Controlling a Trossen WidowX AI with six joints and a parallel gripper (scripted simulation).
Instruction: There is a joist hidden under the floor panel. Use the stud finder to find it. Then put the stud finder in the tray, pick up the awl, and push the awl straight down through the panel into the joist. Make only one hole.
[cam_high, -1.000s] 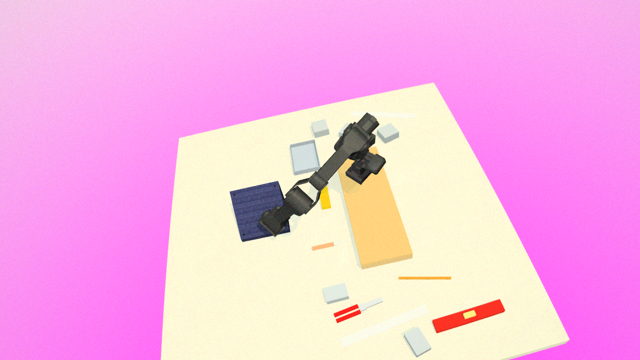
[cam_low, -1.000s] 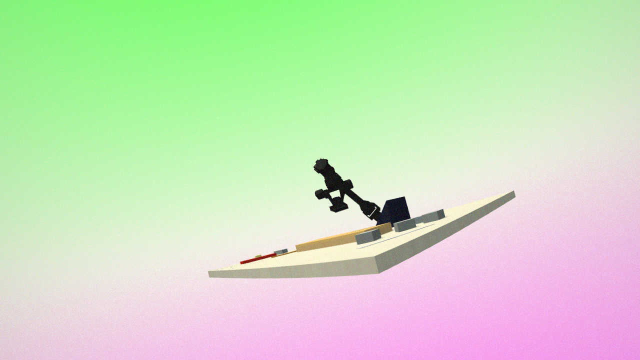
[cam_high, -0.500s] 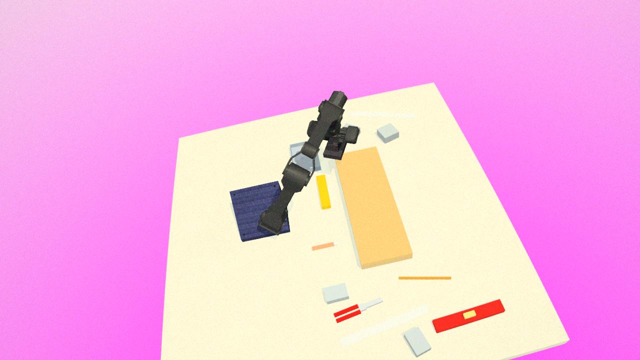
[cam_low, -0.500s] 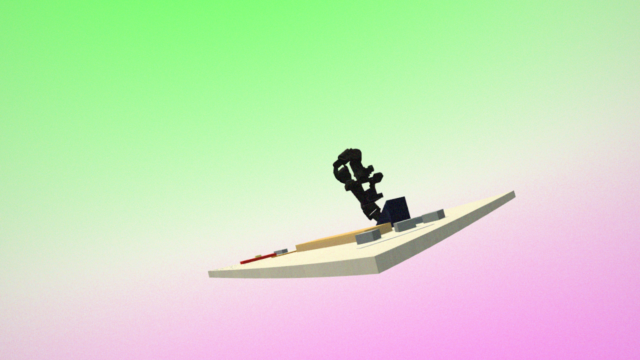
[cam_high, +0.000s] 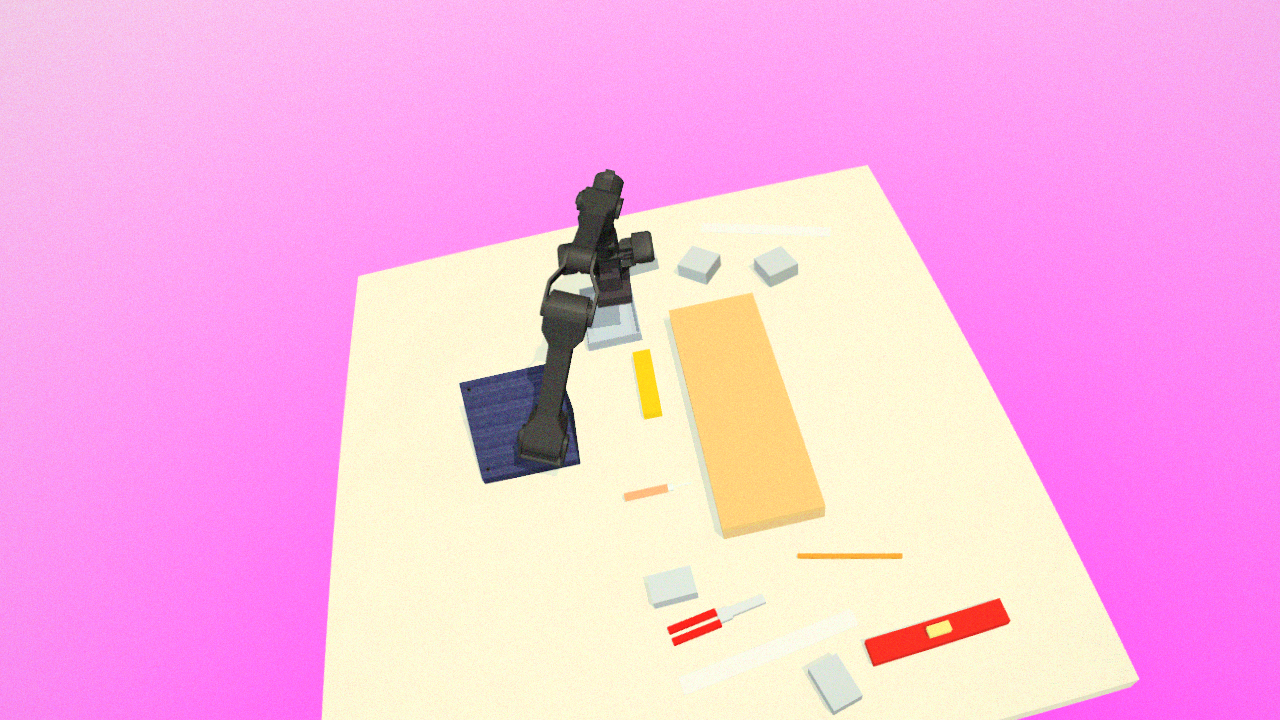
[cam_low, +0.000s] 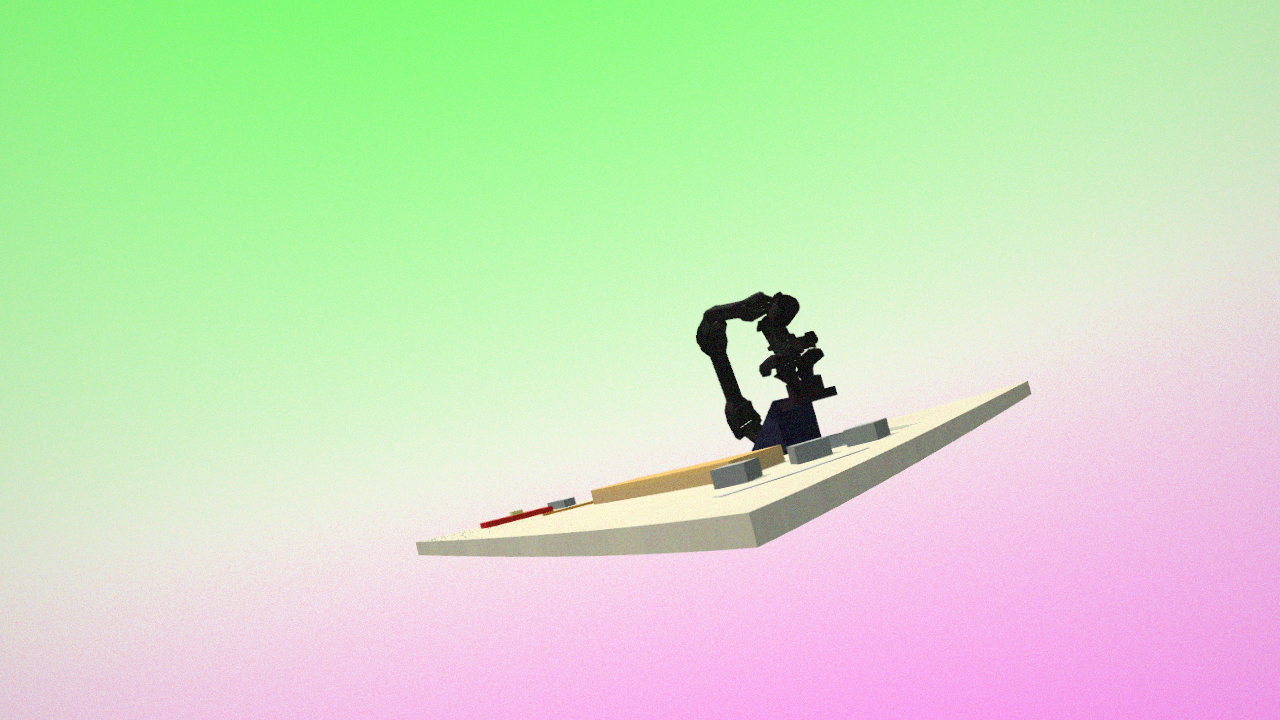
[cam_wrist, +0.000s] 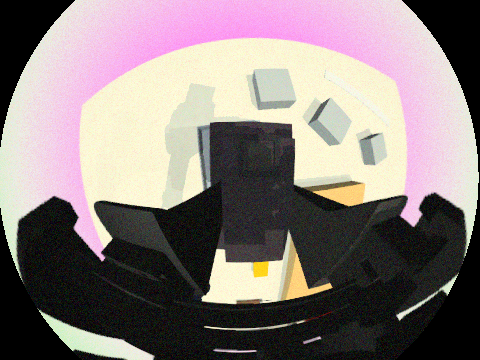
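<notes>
Right now my gripper tip is 2 cm past the grey tray, 1 cm to the right of it and 12 cm above it. Also, from my gripper tip: awl: 1 cm behind, 44 cm to the right, 13 cm below; then stud finder: 1 cm to the left, 2 cm above; then yellow block: 1 cm ahead, 20 cm to the right, 13 cm below.
</notes>
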